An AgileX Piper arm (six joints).
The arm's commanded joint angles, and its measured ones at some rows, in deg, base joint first. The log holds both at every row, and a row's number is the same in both.
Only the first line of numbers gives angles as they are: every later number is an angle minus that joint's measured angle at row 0.
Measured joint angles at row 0:
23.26, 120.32, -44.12, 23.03, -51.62, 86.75
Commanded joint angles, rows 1 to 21:
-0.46, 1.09, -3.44, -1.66, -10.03, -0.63
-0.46, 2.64, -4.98, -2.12, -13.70, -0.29
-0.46, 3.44, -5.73, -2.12, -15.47, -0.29
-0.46, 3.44, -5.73, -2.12, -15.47, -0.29
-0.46, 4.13, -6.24, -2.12, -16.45, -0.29
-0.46, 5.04, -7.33, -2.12, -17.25, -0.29
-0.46, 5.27, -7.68, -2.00, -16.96, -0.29
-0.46, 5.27, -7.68, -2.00, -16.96, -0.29
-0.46, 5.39, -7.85, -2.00, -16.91, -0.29
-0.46, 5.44, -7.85, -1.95, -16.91, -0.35
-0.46, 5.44, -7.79, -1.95, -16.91, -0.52
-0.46, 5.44, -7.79, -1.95, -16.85, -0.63
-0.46, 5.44, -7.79, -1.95, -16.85, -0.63
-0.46, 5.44, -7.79, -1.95, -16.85, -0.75
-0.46, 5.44, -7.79, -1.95, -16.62, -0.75
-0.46, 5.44, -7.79, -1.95, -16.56, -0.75
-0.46, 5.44, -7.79, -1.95, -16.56, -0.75
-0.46, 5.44, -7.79, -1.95, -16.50, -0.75
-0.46, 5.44, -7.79, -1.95, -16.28, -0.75
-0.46, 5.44, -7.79, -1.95, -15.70, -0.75
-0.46, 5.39, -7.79, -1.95, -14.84, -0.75
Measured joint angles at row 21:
0.75, 4.47, -2.52, 0.06, -5.33, -0.23
